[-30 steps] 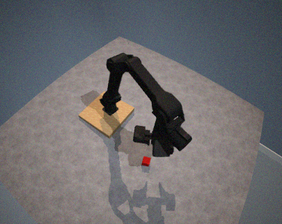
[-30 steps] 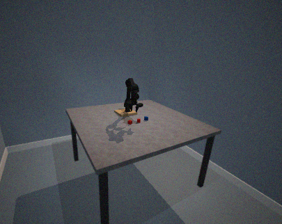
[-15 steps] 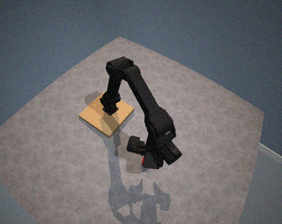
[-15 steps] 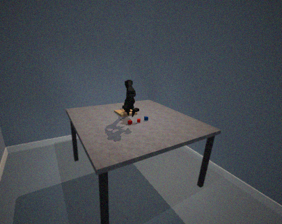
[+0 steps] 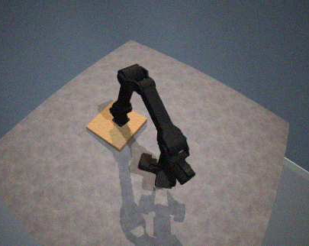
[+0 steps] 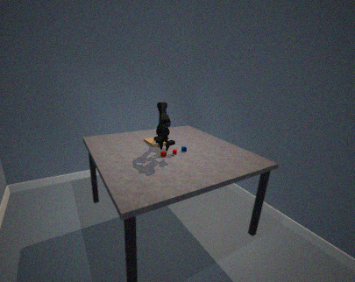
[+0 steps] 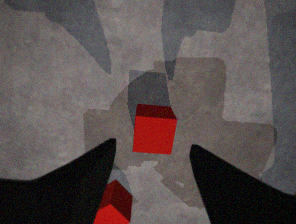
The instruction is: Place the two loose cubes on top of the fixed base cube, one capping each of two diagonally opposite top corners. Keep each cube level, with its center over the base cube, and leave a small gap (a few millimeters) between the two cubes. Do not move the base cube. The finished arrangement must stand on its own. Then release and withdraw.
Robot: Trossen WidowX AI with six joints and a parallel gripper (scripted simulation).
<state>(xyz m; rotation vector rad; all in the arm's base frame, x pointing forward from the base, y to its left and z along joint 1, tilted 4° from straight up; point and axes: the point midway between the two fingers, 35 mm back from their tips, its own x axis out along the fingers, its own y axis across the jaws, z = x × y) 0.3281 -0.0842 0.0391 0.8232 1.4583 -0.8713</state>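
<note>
Right now the red cube is 30 mm below my gripper tip. From my gripper tip the other things lie so: blue cube (50 mm behind, 210 mm to the left, 30 mm below).
</note>
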